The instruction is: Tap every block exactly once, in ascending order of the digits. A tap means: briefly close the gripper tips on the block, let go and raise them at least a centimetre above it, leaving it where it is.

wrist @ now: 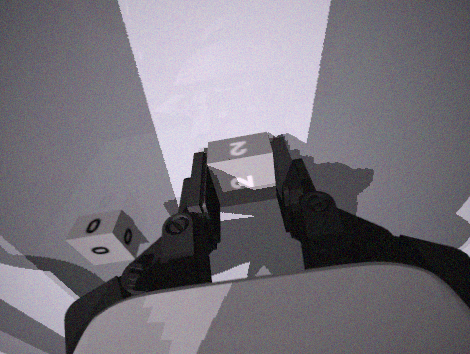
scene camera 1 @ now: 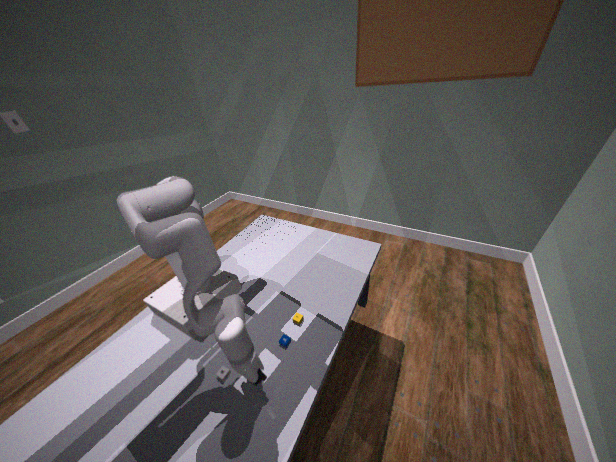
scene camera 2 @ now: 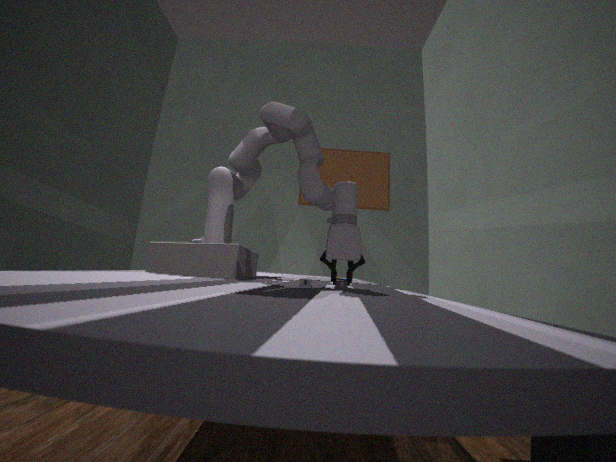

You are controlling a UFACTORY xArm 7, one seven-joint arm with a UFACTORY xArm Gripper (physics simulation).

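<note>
My gripper [scene camera 1: 257, 377] [scene camera 2: 342, 283] [wrist: 242, 166] is low at the table and shut on the grey block with a white 2 [wrist: 250, 148]; in the wrist view one finger is against each side of it. A light grey block with a black 0 [scene camera 1: 223, 373] [scene camera 2: 305, 283] [wrist: 95, 229] lies beside the gripper, apart from the fingers, at the left in the wrist view. A blue block [scene camera 1: 285, 341] and a yellow block [scene camera 1: 298, 318] stand farther along the table in scene camera 1; their digits are too small to read. The 2 block is largely hidden by the gripper in scene camera 1.
The blocks are on a long white table [scene camera 1: 350, 250] crossed by hard-edged shadows. The arm's base stands on a raised pale box [scene camera 1: 165, 305] [scene camera 2: 195, 258] on the table. The table's long edge runs past the gripper's outer side, with wooden floor [scene camera 1: 450, 325] below.
</note>
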